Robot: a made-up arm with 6 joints. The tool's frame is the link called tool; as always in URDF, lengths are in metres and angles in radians.
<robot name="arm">
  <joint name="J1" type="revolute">
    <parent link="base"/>
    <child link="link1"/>
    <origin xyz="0 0 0.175" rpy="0 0 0"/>
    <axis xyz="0 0 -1"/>
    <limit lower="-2.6" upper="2.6" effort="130" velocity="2.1"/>
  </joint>
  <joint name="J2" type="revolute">
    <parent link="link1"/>
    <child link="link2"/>
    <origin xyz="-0.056 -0.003 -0.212" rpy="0 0 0"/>
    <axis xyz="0 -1 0"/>
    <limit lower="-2.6" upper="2.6" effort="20" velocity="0.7"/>
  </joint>
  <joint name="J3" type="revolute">
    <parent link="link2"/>
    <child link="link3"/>
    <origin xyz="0.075 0.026 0.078" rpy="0 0 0"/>
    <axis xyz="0 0 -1"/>
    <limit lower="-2.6" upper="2.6" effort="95" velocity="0.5"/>
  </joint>
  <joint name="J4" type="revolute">
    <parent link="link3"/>
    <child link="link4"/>
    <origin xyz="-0.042 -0.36 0.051" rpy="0 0 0"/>
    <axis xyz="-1 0 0"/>
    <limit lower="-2.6" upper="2.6" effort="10" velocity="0.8"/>
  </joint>
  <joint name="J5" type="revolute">
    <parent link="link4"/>
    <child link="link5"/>
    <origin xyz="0.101 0.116 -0.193" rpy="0 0 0"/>
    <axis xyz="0 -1 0"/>
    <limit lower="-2.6" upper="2.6" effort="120" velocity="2.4"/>
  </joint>
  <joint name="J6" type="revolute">
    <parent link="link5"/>
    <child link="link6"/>
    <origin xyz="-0.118 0.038 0.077" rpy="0 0 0"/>
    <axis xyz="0 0 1"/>
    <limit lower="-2.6" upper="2.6" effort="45" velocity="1.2"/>
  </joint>
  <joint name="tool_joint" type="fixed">
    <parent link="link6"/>
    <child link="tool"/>
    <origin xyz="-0.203 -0.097 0.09" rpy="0 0 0"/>
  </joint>
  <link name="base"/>
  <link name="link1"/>
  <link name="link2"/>
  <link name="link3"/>
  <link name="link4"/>
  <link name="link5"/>
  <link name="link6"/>
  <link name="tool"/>
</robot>
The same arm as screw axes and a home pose.
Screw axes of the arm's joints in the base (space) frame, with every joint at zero. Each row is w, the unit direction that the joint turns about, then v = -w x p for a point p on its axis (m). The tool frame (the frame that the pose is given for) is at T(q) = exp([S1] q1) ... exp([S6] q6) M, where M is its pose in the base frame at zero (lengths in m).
S1: w 0 0 -1 v 0 0 0
S2: w 0 -1 0 v -0.037 0 0.056
S3: w 0 0 -1 v -0.023 0.019 0
S4: w -1 0 0 v 0 -0.092 -0.337
S5: w 0 -1 0 v -0.101 0 -0.078
S6: w 0 0 1 v -0.183 0.04 0
M: xyz -0.243 -0.28 0.066 (m) rpy 0 0 0 (deg, as in URDF)
Joint limits (deg, base to tool): -148.97..148.97 -148.97..148.97 -148.97..148.97 -148.97..148.97 -148.97..148.97 -148.97..148.97

